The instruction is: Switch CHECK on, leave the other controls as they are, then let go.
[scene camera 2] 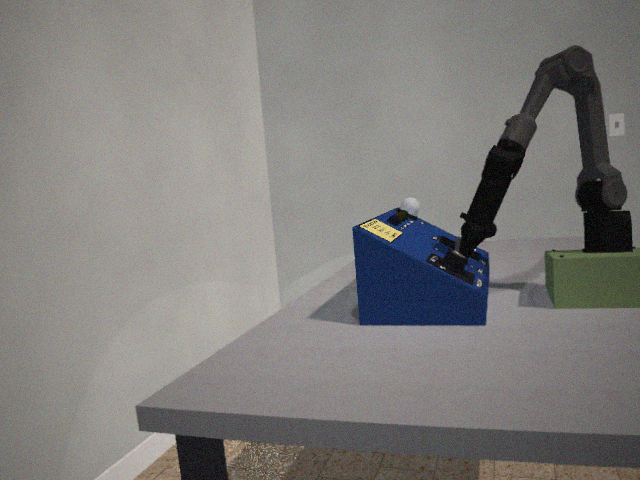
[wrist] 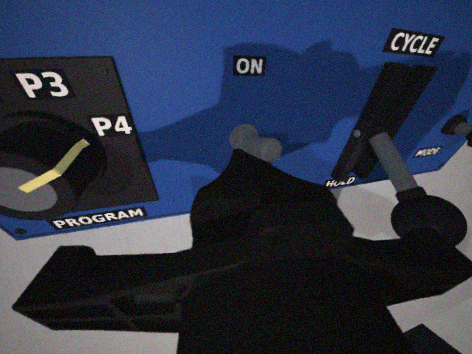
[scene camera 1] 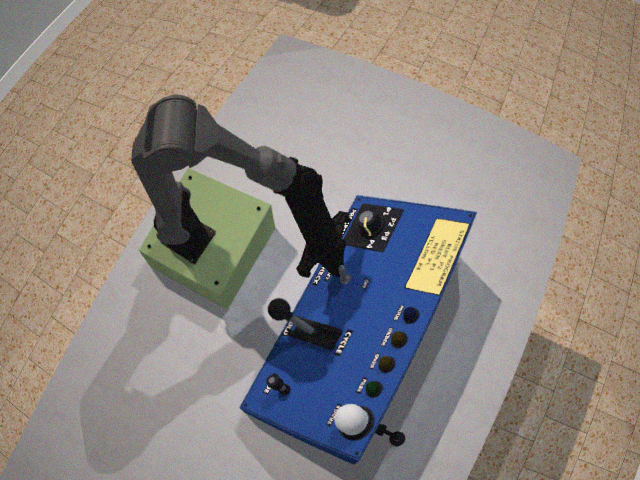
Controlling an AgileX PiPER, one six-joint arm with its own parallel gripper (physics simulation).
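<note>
The CHECK toggle [scene camera 1: 345, 277] [wrist: 257, 144] is a short grey lever on the sloped blue panel [scene camera 1: 305, 423] [scene camera 2: 418, 294] [wrist: 170, 30]. In the wrist view it stands out from the panel below the ON label [wrist: 249, 66], seen nearly end on, and does not lie down over the OFF side. I cannot tell its exact tilt. The OFF and CHECK labels are hidden behind the fingers in the wrist view. My gripper [scene camera 1: 338, 266] [scene camera 2: 465, 254] [wrist: 242, 161] is shut, its fingers together, with the tips right at the toggle's lower side; they look close to touching it.
The PROGRAM knob [scene camera 1: 368, 222] [wrist: 57, 172] points at P4, left of the fingers in the wrist view. The CYCLE lever, with its black ball [scene camera 1: 279, 308] [wrist: 429, 217], stands at the HOLD end on the right. The MODE toggle [scene camera 1: 276, 383] and a white dome [scene camera 1: 351, 419] [scene camera 2: 410, 206] are farther along.
</note>
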